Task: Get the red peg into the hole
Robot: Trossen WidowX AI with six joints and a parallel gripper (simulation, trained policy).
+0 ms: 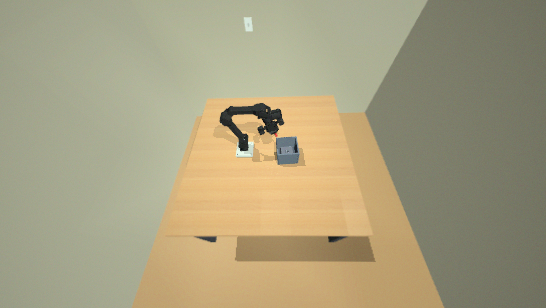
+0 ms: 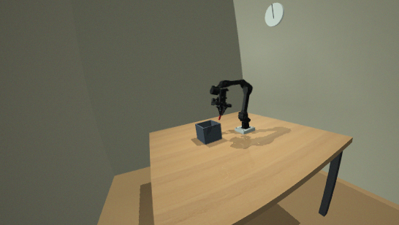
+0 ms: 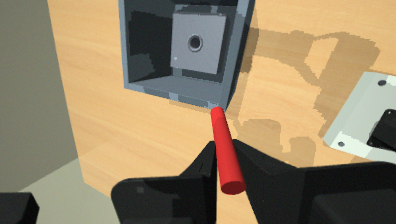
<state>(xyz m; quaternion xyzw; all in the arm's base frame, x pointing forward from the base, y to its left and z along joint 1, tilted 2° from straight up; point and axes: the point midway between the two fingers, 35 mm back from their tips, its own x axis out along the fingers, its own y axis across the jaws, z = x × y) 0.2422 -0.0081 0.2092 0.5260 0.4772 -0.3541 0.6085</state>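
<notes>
Right now the pale plate is 9 cm ahead of my gripper tip, 9 cm to the right of it and 16 cm below it. Also, from my gripper tip: red peg (1 cm to the right).
</notes>
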